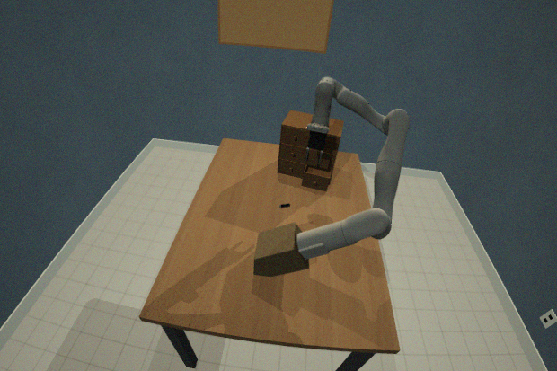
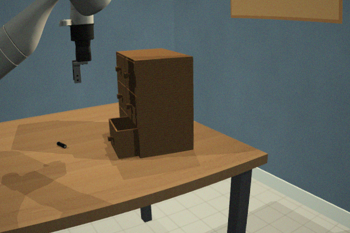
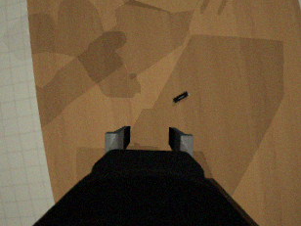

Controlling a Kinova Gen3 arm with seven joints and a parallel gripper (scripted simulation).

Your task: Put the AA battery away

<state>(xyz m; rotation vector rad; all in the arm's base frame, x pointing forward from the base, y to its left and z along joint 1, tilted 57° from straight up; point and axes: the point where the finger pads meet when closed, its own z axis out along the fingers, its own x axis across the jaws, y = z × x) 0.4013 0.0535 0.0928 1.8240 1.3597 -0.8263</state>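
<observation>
My hand is 26 cm above the black AA battery, 11 cm to the right of it and 5 cm past it.
</observation>
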